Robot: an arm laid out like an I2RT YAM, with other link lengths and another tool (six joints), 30 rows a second.
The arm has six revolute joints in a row. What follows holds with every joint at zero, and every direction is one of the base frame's.
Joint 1 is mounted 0.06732 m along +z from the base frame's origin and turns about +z.
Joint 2 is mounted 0.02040 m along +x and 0.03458 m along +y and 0.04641 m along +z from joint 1 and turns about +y.
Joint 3 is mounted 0.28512 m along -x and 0.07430 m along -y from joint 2 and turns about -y.
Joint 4 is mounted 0.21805 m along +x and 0.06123 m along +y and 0.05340 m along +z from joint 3 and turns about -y.
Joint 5 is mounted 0.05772 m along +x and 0.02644 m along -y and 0.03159 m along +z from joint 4 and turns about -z.
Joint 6 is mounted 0.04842 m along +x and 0.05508 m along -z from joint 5 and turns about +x.
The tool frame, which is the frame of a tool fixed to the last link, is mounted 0.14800 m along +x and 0.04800 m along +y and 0.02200 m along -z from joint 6; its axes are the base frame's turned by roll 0.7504, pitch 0.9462 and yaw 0.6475 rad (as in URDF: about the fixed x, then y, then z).
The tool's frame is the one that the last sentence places.
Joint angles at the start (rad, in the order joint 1, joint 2, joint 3, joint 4, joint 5, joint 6): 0.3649 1.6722 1.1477 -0.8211 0.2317 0.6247
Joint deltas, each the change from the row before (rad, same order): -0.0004 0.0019 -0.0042 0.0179 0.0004 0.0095; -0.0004 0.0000 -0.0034 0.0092 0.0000 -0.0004; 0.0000 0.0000 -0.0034 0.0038 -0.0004 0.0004; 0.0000 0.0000 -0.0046 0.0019 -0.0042 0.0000; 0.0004 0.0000 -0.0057 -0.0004 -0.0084 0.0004; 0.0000 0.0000 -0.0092 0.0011 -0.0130 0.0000; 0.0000 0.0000 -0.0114 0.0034 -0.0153 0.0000; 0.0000 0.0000 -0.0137 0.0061 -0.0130 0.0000; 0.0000 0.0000 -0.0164 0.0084 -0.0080 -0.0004; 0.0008 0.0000 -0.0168 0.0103 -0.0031 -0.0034; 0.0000 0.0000 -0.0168 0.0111 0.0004 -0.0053; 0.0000 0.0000 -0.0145 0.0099 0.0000 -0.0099; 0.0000 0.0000 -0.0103 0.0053 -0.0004 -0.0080; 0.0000 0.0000 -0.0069 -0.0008 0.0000 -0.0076; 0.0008 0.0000 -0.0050 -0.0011 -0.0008 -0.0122
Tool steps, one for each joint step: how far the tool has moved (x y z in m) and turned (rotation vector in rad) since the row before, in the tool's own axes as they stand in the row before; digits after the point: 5 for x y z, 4 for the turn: -0.00080 0.00296 0.00213 -0.0026 -0.0062 0.0156; -0.00011 0.00098 0.00089 -0.0036 -0.0029 0.0034; 0.00058 -0.00012 0.00040 -0.0002 0.0002 0.0007; 0.00161 -0.00056 -0.00016 -0.0001 0.0050 -0.0006; 0.00276 -0.00093 -0.00087 0.0001 0.0103 -0.0016; 0.00407 -0.00129 -0.00110 -0.0005 0.0152 -0.0017; 0.00470 -0.00124 -0.00111 -0.0015 0.0172 -0.0010; 0.00474 -0.00159 -0.00049 -0.0007 0.0150 -0.0012; 0.00460 -0.00245 0.00045 0.0016 0.0109 -0.0029; 0.00413 -0.00268 0.00103 0.0009 0.0060 -0.0064; 0.00350 -0.00305 0.00160 0.0015 0.0025 -0.0079; 0.00321 -0.00275 0.00125 -0.0015 0.0023 -0.0112; 0.00257 -0.00234 0.00067 -0.0006 0.0029 -0.0097; 0.00225 -0.00265 0.00010 0.0016 0.0040 -0.0109; 0.00216 -0.00210 -0.00030 -0.0026 0.0039 -0.0145
